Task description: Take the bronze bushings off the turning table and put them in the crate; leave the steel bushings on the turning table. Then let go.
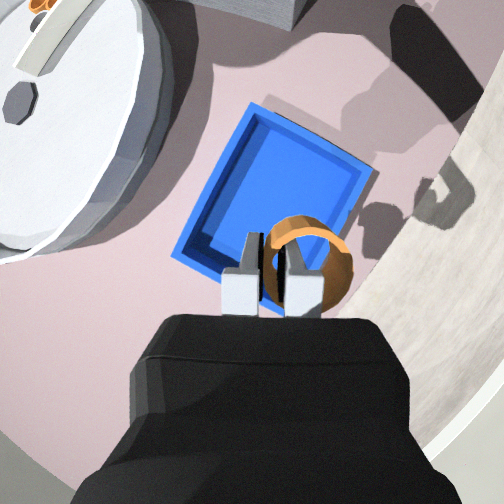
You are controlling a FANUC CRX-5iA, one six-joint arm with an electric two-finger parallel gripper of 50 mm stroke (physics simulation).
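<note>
My gripper [272, 250] is shut on the wall of a bronze bushing [312, 265], one finger inside the ring and one outside. I hold it in the air above the near edge of the blue crate [275, 192], which lies below with nothing in it. The white turning table [65, 120] is at the upper left. On it are a dark steel bushing [20, 102], a pale bar [52, 35], and part of another bronze bushing [41, 4] cut off by the top edge.
A grey block [250, 10] stands at the top edge. A pale wood-grain surface [450, 280] runs along the right side. Dark arm shadows fall on the pink floor at the upper right.
</note>
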